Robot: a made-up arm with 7 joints.
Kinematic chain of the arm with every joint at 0, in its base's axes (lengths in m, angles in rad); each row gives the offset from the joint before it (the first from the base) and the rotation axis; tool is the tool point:
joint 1: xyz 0 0 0.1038 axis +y
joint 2: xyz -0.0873 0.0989 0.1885 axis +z
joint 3: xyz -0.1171 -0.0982 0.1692 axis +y
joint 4: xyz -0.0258 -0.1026 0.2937 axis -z
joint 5: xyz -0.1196 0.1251 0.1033 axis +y
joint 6: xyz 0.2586 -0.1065 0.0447 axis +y
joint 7: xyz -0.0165 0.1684 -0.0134 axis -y
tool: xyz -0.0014 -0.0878 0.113
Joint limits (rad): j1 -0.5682..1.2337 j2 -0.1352..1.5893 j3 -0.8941..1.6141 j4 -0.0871..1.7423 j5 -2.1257..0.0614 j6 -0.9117..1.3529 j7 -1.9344..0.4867
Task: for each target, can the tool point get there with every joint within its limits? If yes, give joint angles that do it. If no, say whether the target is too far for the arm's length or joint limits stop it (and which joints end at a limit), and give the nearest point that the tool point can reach.
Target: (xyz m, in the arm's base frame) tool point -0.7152 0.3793 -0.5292
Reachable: no: joint limits stop it (at a limit: joint 1, joint 2, joint 3, joint 5, joint 7) | nearest point -0.9457 0.1639 -0.0410 | short by 0.581 m
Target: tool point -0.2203 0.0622 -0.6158
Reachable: no: joint limits stop it (at a limit: joint 1, joint 3, joint 7) | nearest point 0.2456 0.0737 -0.2223 | short by 0.610 m
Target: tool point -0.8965 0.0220 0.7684
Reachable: yes | joints -0.1166 0.0830 -0.6498 0.3496 -1.6511 -0.2151 -0.8170
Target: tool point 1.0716 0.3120 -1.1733
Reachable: no: too far | nearest point 0.6821 0.1838 -0.2597 | short by 1.001 m
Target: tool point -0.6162 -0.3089 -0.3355
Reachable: no: joint limits stop it (at a limit: joint 1, joint 3, joint 4, joint 5, joint 7) | nearest point -0.8396 -0.3140 -0.0012 | short by 0.402 m
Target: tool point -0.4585 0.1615 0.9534
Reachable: yes | joints -0.3150 1.0905 0.2661 1.2355 -1.7131 -0.3734 -0.2355
